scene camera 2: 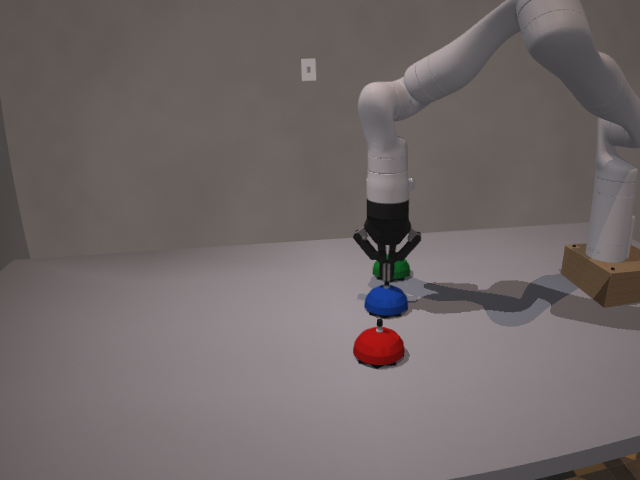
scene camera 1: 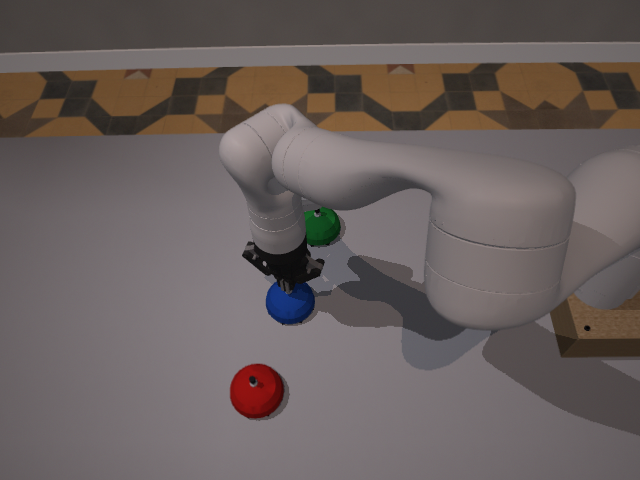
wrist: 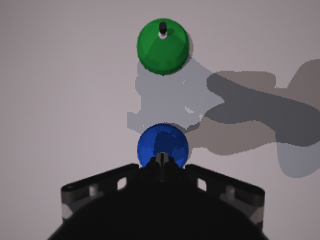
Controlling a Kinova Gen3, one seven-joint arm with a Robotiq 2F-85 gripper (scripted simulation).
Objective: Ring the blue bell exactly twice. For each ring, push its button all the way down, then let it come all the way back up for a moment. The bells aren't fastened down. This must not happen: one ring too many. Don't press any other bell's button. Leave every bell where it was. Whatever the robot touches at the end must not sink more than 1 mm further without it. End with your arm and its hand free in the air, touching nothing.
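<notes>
You'd see a red bell, a green bell and a blue bell in the pictures, and the gripper's there with them. Scene camera 1 has the gripper, and so does the wrist view.
</notes>
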